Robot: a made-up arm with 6 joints.
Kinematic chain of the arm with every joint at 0, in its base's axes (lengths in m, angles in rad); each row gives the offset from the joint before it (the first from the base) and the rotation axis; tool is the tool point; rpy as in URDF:
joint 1: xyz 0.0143 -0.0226 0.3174 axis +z
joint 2: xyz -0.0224 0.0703 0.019 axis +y
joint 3: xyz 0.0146 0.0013 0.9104 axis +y
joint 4: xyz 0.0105 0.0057 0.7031 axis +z
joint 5: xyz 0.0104 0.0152 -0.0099 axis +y
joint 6: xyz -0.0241 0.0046 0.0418 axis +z
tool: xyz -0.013 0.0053 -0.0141 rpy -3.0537 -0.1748 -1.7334
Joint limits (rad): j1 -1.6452..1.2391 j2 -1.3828..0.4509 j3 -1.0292..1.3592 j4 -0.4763..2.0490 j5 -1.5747..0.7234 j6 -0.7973..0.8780
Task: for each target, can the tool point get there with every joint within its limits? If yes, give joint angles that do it. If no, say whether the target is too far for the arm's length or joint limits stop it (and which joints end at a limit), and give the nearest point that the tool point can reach.
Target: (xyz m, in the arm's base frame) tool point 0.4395 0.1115 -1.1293
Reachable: no: joint limits stop it (at a limit: joint 1, joint 2, joint 3) | nearest point 0.2007 1.3193 -0.0191 | short by 1.658 m
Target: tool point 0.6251 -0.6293 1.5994
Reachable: yes | joints -0.8795 0.2661 0.7576 0.7778 0.5465 0.6368
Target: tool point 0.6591 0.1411 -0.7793
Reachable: no: joint limits stop it (at a limit: joint 1, joint 2, joint 3) | nearest point 0.2079 1.3149 -0.0108 | short by 1.474 m
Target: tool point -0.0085 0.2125 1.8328
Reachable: yes | joints -1.0733 0.2152 -0.7794 0.4734 0.3305 0.0241
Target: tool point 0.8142 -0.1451 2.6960
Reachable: no: too far | nearest point 0.5351 -0.1024 1.8953 | short by 0.849 m
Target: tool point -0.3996 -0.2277 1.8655
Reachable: yes | joints 0.5547 -0.3457 0.1454 1.4966 -0.8685 0.7391
